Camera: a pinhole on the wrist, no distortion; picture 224 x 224 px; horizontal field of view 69.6 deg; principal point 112.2 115.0 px. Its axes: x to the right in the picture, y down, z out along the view. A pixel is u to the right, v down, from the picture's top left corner.
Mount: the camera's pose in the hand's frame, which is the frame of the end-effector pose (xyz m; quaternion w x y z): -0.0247 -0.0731 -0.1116 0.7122 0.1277 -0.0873 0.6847
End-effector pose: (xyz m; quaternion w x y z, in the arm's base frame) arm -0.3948 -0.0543 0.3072 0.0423 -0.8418 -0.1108 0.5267
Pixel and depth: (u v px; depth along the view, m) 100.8 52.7 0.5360
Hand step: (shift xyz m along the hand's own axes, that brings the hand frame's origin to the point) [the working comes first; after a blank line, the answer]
In the camera's frame: -0.0379 -0.2072 0.5360

0.2073 -0.2770 0.3745
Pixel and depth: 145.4 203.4 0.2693
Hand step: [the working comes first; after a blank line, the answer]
In the camera's frame: 0.0555 0.1477 0.2693

-0.1559 -0.0970 0.1706
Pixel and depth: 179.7 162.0 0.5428
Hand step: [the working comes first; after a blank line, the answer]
In the camera's frame: 0.2274 0.1583 0.5428

-0.1445 -0.0153 0.4831
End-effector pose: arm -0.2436 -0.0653 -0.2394 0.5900 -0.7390 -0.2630 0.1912
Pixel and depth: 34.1 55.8 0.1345
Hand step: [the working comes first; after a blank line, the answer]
In the camera's frame: -0.0652 -0.0494 0.1345

0.0283 -0.1772 -0.0061
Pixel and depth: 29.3 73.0 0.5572
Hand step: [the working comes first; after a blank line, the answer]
In the camera's frame: -0.2866 -0.1452 0.5572

0.1348 -0.5186 0.3241
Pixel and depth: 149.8 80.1 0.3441
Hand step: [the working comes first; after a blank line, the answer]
In the camera's frame: 0.0803 -0.0745 0.3441

0.0708 -0.1025 0.2354
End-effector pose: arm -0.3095 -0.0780 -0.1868 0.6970 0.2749 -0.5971 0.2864
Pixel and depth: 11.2 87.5 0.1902
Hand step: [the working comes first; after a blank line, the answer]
In the camera's frame: -0.1192 -0.0325 0.1902

0.0117 -0.2450 0.0318
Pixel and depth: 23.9 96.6 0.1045
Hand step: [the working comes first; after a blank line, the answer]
In the camera's frame: -0.0573 -0.0119 0.1045

-0.0102 -0.1595 -0.0300
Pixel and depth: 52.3 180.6 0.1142
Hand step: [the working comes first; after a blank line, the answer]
In the camera's frame: -0.0424 0.0465 0.1142

-0.0673 -0.1466 -0.0127
